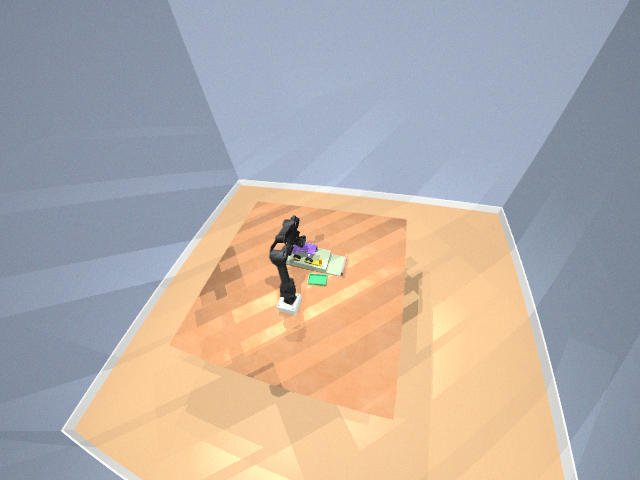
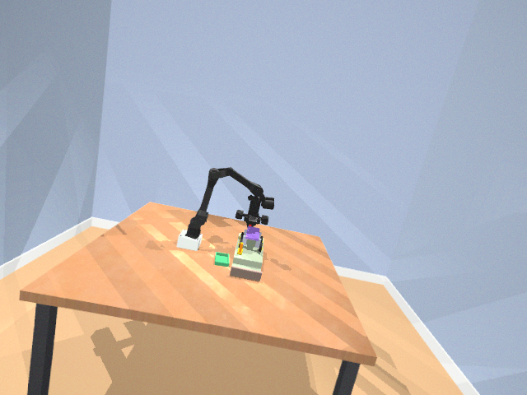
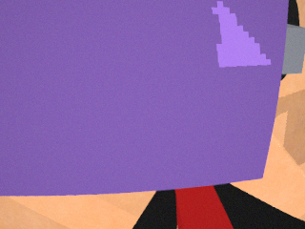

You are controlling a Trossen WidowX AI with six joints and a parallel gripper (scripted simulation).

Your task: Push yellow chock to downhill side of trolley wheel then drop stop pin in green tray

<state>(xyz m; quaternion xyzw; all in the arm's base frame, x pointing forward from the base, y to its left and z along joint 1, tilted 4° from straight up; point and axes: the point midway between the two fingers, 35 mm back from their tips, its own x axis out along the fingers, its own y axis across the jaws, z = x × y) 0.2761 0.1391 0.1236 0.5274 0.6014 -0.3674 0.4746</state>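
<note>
The green tray is 22 cm to the right of my gripper tip, 14 cm below it and 7 cm behind it. From my gripper tip the other things lie so: trolley 9 cm to the right, 4 cm ahead, 2 cm below; then ramp 10 cm to the right, 9 cm below, 4 cm ahead; then red-headed stop pin right at my gripper tip.
</note>
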